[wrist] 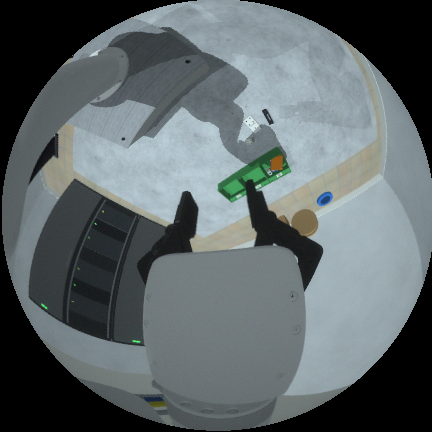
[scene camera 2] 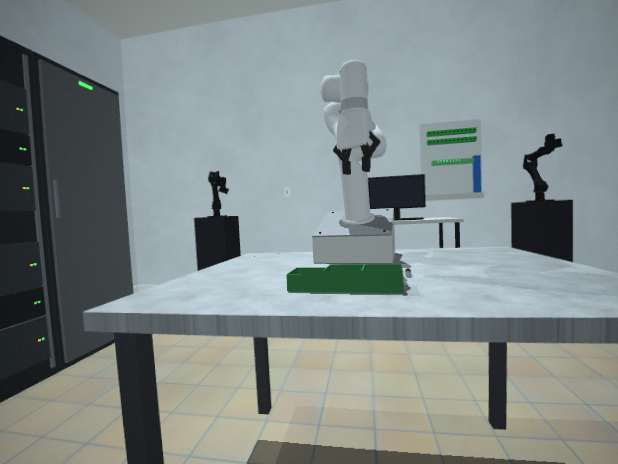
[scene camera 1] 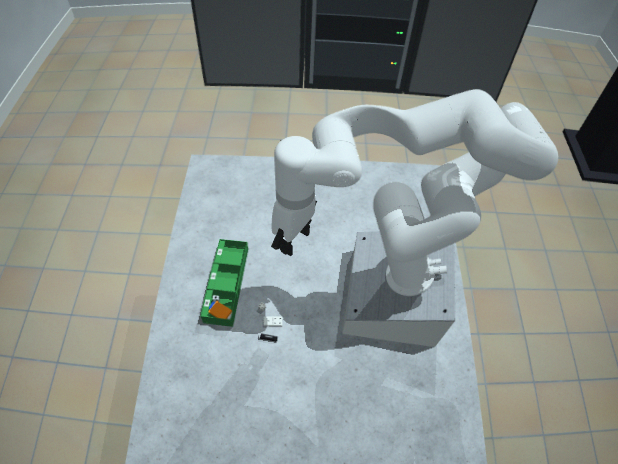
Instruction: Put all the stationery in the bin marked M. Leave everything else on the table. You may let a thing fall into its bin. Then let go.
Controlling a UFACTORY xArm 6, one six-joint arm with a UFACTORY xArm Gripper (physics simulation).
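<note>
A green tray has three compartments with small white labels, too small to read. Its near-end compartment in scene view 1 holds an orange block-like thing, part of a blue thing and a small white-and-dark thing. The other two compartments look empty. My gripper is open and empty, high above the table, to the right of the tray's far end in scene view 1.
A die, a white domino and a black cylinder lie on the table between the tray and the robot's base. The arm's shadow covers part of that area.
</note>
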